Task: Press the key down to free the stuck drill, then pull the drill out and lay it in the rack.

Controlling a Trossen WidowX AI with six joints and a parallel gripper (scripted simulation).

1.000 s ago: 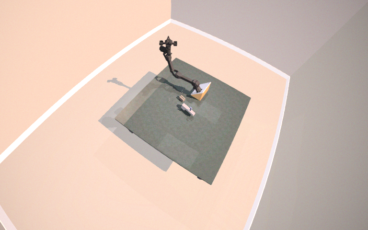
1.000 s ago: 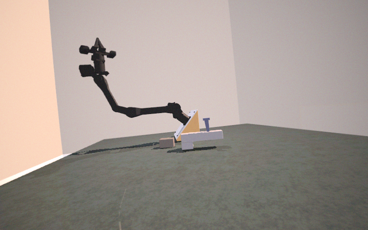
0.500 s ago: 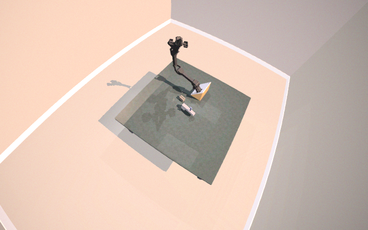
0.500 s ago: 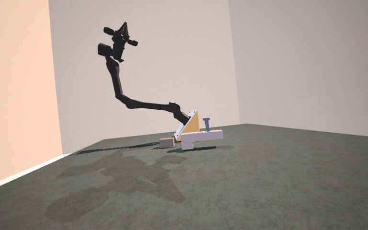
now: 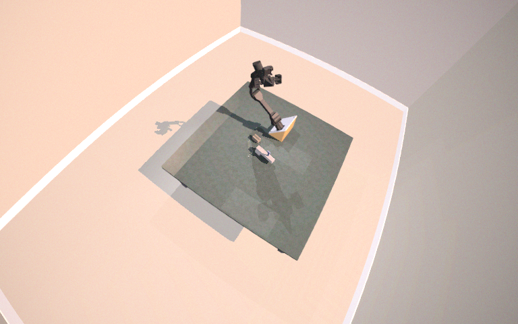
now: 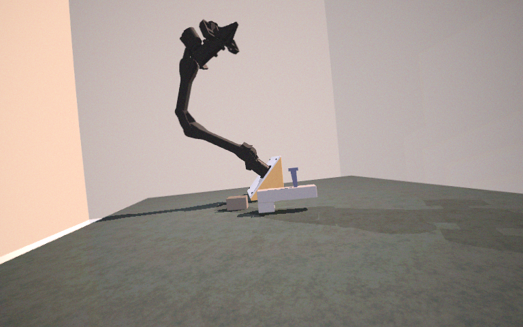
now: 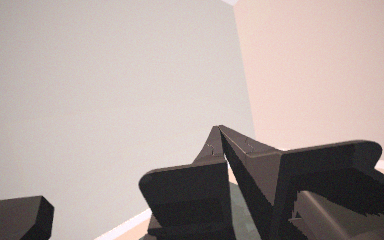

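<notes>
Now: gripper tip 560 mm above the key, 120 mm to the right of it and 110 mm short of it. The rest, counted from my gripper tip: rack 630 mm below, 60 mm to the right; drill 600 mm below, 100 mm ahead, 70 mm to the left; housing block 610 mm below, 110 mm ahead, 90 mm to the left.
</notes>
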